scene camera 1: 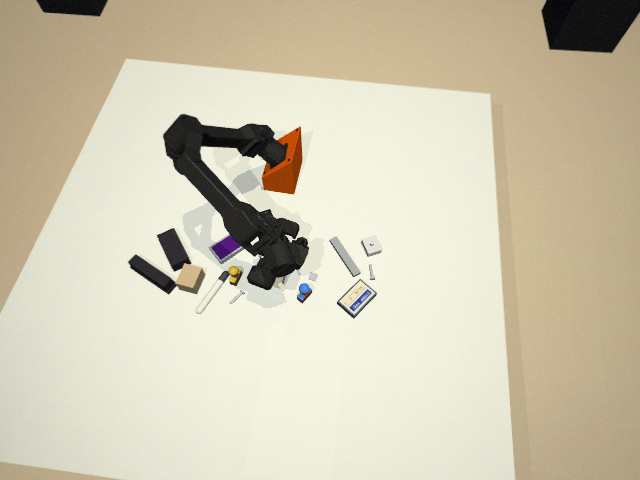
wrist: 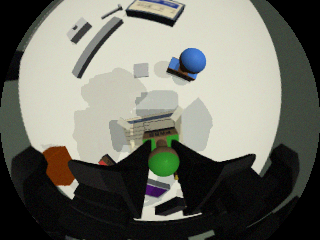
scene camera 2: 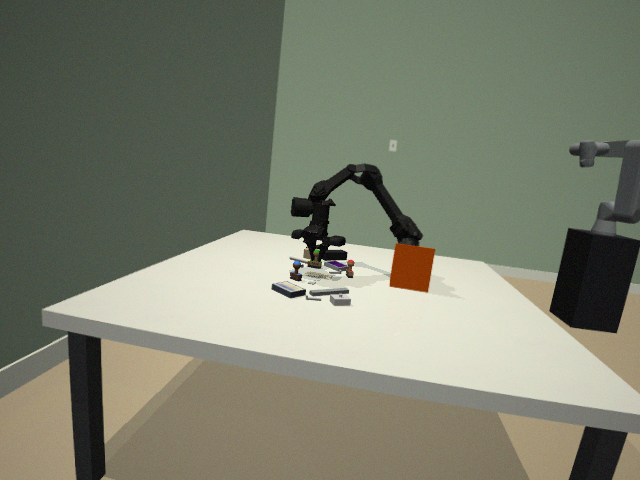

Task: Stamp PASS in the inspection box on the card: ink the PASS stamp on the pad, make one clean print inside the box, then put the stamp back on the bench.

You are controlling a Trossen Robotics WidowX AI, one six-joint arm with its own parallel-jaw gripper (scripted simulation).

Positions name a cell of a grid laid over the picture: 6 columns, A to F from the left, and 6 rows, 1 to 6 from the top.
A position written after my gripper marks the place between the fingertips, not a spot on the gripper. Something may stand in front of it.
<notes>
In view: my gripper (scene camera 1: C4), a blue-knob stamp (wrist: D2), a blue-white box (scene camera 1: D4) and a grey bar (wrist: B2).
My gripper is seen too in the wrist view (wrist: D4) and in scene camera 2 (scene camera 2: C4).
</notes>
